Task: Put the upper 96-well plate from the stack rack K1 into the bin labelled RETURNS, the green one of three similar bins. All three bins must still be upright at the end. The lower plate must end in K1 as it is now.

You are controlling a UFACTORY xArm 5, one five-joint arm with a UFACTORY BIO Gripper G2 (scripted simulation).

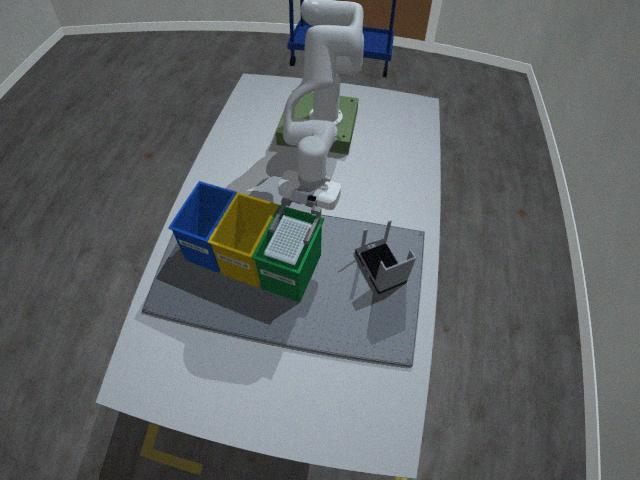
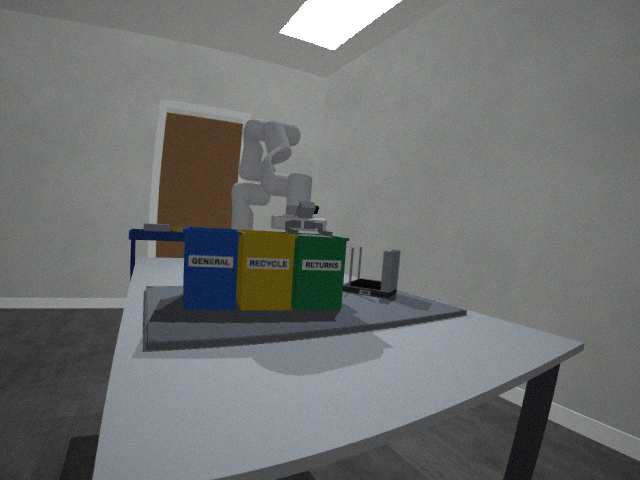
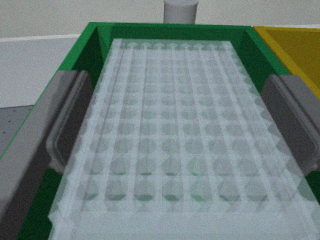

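I see a blue general bin (image 1: 205, 206), though in image 3 the blue general bin is out of frame. A yellow recycle bin is in view too (image 1: 242, 226), and image 2 shows me the yellow recycle bin as well (image 2: 264, 282). I also see a green returns bin in image 1 (image 1: 292, 286), and again the green returns bin in image 2 (image 2: 318, 271).
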